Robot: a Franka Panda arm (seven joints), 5 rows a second.
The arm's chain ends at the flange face. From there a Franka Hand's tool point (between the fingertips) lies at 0.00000 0.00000 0.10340 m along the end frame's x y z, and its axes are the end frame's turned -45 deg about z.
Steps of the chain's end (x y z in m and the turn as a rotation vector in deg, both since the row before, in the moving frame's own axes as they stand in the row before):
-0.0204, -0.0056, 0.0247, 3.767, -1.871, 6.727
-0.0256, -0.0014, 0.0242, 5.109, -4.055, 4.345
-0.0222, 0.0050, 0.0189, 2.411, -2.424, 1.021
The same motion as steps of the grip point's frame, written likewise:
-0.0076, -0.0254, 0.0244, 3.987, 1.341, 6.727
-0.0153, -0.0307, 0.0235, 6.480, 0.745, 4.345
-0.0192, -0.0183, 0.0187, 3.419, -0.009, 1.021

